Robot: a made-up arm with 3 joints. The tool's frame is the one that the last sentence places. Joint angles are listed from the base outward.
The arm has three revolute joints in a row. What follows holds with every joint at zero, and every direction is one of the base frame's. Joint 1 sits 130 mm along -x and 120 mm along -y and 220 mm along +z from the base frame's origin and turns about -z. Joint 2 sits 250 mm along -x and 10 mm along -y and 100 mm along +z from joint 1 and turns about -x. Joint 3 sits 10 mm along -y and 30 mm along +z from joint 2 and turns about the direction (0.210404, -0.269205, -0.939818). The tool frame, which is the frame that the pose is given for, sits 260 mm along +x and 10 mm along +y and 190 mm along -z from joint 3; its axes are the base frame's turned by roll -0.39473, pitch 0.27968 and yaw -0.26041 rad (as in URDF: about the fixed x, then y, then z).
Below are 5 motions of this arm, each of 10 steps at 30 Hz.
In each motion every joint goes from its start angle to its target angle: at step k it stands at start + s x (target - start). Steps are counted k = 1, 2, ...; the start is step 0. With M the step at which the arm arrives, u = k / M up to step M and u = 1 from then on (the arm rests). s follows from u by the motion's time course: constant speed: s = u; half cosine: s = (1 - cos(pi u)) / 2; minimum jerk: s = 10 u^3 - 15 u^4 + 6 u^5.
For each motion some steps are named. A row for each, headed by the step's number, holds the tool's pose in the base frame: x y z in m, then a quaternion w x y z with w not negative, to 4 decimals.
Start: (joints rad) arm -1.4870 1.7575 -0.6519
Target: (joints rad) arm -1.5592 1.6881 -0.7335
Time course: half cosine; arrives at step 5
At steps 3, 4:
3: 0.1042 -0.2083 0.2359 0.2594 -0.8336 -0.4063 0.2699
4: 0.1059 -0.2078 0.2299 0.2533 -0.8319 -0.4063 0.2804

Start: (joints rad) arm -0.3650 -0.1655 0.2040
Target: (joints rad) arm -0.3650 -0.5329 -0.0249
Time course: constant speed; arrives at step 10
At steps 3, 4, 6, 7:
3: -0.1162 -0.1106 0.1675 0.9834 -0.0465 0.1703 0.0410
4: -0.1207 -0.1009 0.1681 0.9825 -0.0335 0.1746 0.0548
6: -0.1301 -0.0818 0.1710 0.9799 -0.0070 0.1818 0.0823
7: -0.1348 -0.0725 0.1732 0.9781 0.0065 0.1847 0.0960

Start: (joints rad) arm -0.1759 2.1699 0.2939
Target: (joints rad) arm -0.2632 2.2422 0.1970
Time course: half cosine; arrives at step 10
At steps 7, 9, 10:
7: -0.0889 -0.2098 0.4448 0.3296 -0.8988 -0.2225 -0.1846
9: -0.0873 -0.2107 0.4436 0.3219 -0.9021 -0.2241 -0.1797
10: -0.0871 -0.2108 0.4435 0.3208 -0.9026 -0.2244 -0.1791

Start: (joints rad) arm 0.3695 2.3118 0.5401
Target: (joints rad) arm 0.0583 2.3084 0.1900
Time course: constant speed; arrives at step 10
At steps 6, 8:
6: -0.1239 -0.1871 0.4648 0.2612 -0.9259 -0.0845 -0.2593
8: -0.1211 -0.2000 0.4565 0.2594 -0.9316 -0.0825 -0.2409

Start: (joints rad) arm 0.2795 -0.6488 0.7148
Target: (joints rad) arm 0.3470 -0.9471 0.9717
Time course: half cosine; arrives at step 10
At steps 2, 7, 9, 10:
2: -0.1505 -0.1742 0.1296 0.7938 0.3077 0.2154 -0.4783
7: -0.1677 -0.1525 0.1006 0.6949 0.4264 0.2459 -0.5243
9: -0.1720 -0.1441 0.0930 0.6661 0.4551 0.2548 -0.5332
10: -0.1725 -0.1428 0.0920 0.6621 0.4588 0.2561 -0.5343

